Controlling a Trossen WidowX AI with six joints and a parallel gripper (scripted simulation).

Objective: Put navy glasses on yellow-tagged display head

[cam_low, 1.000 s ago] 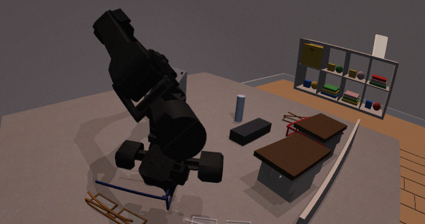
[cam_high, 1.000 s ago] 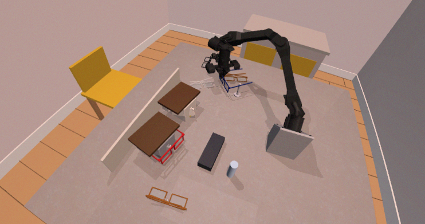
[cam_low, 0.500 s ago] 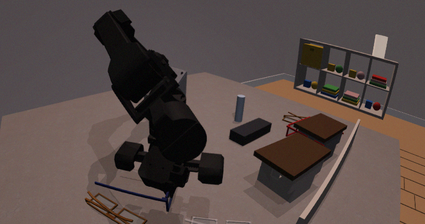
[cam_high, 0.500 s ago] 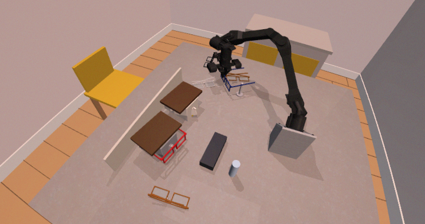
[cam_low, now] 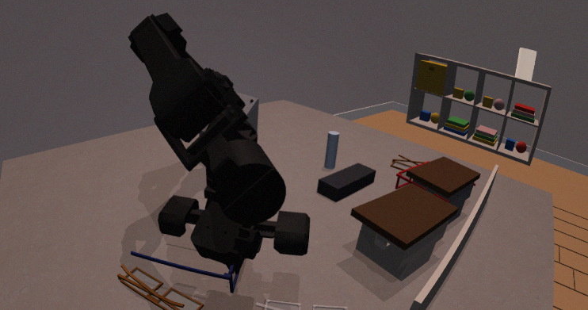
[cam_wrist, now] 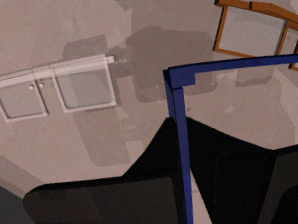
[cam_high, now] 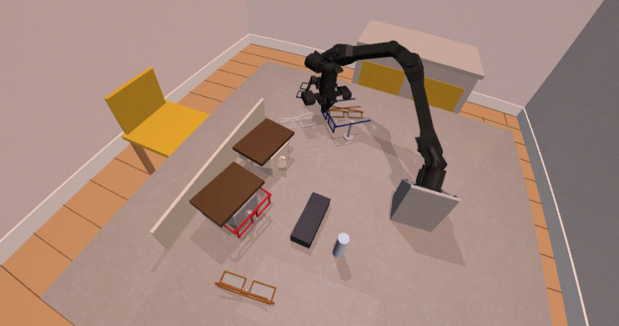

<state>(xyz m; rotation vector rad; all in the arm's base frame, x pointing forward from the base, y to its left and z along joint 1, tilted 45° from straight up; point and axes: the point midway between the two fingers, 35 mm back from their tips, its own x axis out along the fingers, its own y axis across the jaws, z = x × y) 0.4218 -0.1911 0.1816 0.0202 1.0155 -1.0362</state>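
The dark box lies 140 mm behind my gripper tip, 430 mm to the left of it and 40 mm below it. Also, from my gripper tip: long beige board: 200 mm ahead, 400 mm to the left.
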